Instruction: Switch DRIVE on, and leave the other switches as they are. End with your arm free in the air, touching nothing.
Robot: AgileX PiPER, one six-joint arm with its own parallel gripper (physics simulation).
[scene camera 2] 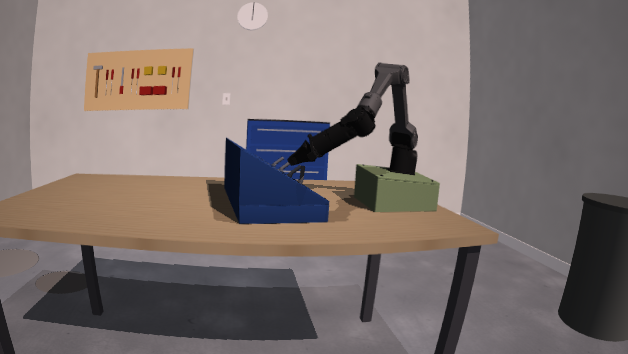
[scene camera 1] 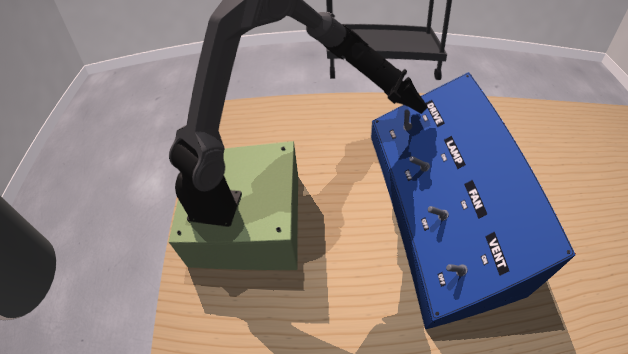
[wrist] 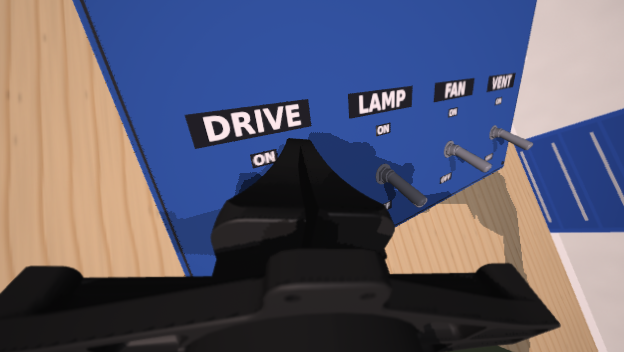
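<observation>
The blue switch box (scene camera 1: 510,165) (scene camera 2: 267,192) (wrist: 200,60) has four grey toggles. The DRIVE lever (scene camera 1: 407,121) stands at a different angle from the others, tipped toward its ON mark; in the wrist view it is hidden behind my gripper. The LAMP lever (scene camera 1: 419,163) (wrist: 404,188), FAN lever (scene camera 1: 438,212) (wrist: 470,158) and VENT lever (scene camera 1: 456,269) (wrist: 512,138) lean toward OFF. My gripper (scene camera 1: 424,110) (scene camera 2: 290,161) (wrist: 297,153) is shut and empty, its tips close over the panel beside DRIVE's ON mark. I cannot tell whether it touches the lever or panel.
The arm's green base block (scene camera 1: 260,190) (scene camera 2: 405,196) stands on the wooden table (scene camera 1: 350,280) (scene camera 2: 150,205) across from the box's switch side. A black cart (scene camera 1: 390,56) stands behind the table. Blue drawers (scene camera 2: 320,140) and a dark bin (scene camera 2: 600,265) stand away from it.
</observation>
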